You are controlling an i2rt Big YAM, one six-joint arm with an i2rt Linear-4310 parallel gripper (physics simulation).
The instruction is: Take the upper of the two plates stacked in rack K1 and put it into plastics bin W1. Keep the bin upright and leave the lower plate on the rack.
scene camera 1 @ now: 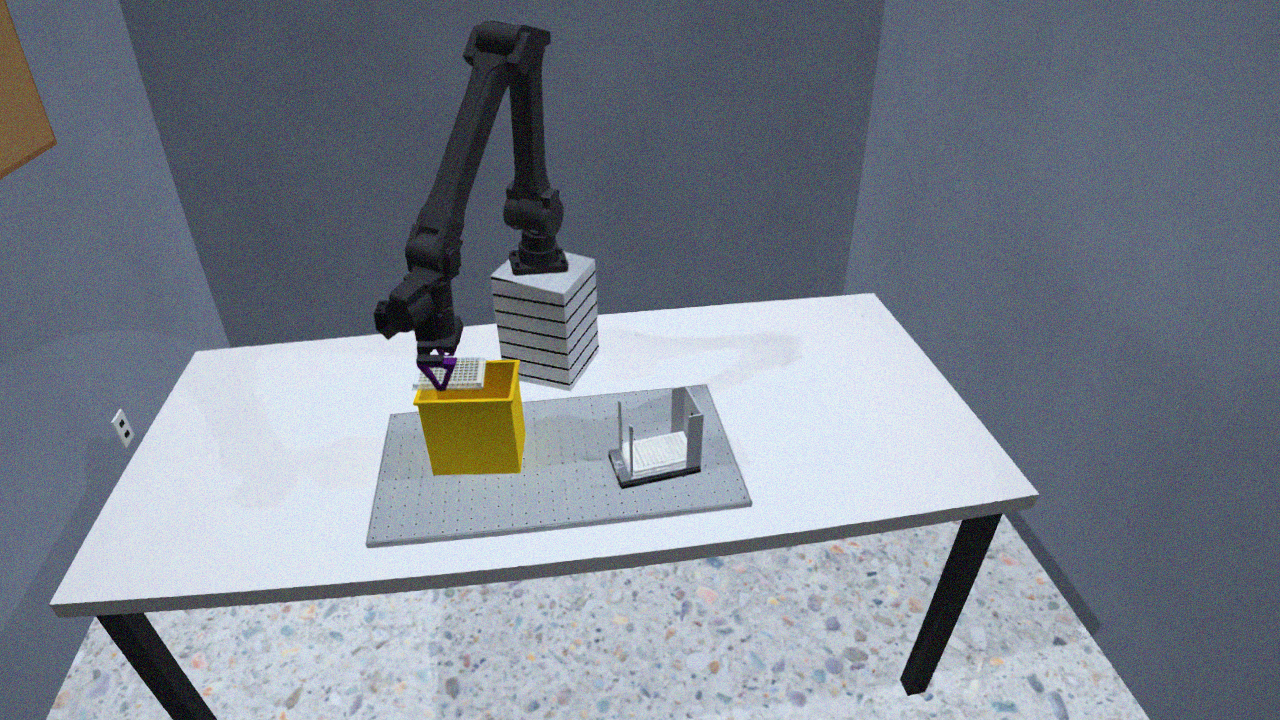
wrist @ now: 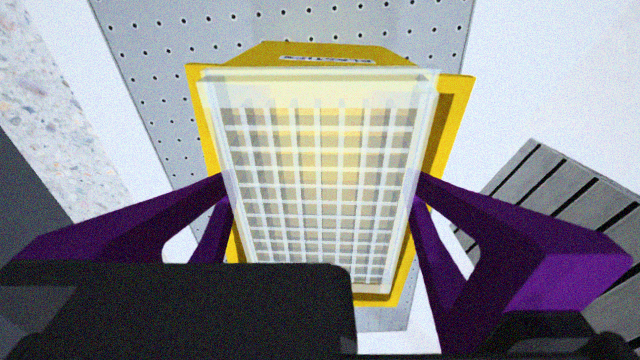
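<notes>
My gripper (scene camera 1: pixel 439 383) (wrist: pixel 320 179) is shut on a clear gridded plate (scene camera 1: pixel 469 372) (wrist: pixel 305 175), its purple fingers on the plate's two long sides. The plate is about level, at or just above the rim of the yellow plastics bin W1 (scene camera 1: pixel 474 438) (wrist: pixel 340 51). In the wrist view it covers most of the bin's opening, and a strip of opening shows along its right side. The bin stands upright. The lower plate (scene camera 1: pixel 657 454) lies in rack K1 (scene camera 1: pixel 694 440), right of the bin in the scene view. The rack does not show in the wrist view.
The bin and rack stand on a grey perforated board (scene camera 1: pixel 554 501) (wrist: pixel 170 37) on the white table (scene camera 1: pixel 859 447). The striped block (scene camera 1: pixel 534 333) (wrist: pixel 555 185) under the arm's base stands behind the board, right of the gripper in both views.
</notes>
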